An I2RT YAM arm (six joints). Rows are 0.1 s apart.
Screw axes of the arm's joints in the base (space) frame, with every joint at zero. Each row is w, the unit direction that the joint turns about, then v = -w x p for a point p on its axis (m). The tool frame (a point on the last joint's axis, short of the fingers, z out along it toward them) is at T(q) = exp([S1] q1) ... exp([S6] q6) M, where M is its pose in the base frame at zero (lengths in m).
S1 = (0, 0, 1, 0.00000, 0.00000, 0.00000)
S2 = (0, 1, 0, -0.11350, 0.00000, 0.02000)
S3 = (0, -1, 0, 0.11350, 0.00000, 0.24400)
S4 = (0, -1, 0, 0.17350, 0.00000, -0.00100)
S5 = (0, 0, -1, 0.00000, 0.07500, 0.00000)
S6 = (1, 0, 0, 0.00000, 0.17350, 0.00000)
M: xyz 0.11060 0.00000 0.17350 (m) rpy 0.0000 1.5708 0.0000 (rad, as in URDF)
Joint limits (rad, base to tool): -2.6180..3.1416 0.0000..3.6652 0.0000..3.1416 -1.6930..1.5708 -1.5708..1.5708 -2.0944..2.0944
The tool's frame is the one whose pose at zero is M.
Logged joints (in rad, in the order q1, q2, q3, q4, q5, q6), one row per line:
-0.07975, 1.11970, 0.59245, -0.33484, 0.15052, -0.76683
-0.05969, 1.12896, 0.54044, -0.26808, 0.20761, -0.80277
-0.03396, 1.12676, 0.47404, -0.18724, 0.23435, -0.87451
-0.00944, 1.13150, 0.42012, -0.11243, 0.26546, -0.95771
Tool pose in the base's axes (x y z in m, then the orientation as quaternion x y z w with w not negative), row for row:
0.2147, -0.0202, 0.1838, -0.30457, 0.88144, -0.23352, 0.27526
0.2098, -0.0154, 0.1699, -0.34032, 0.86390, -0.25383, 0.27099
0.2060, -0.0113, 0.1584, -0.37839, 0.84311, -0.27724, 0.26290
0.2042, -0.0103, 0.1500, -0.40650, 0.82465, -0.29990, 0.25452
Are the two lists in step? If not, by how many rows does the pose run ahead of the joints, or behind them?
The pose runs 1 row ahead of the joints: the pose in row i belongs to the joints in row i + 1.
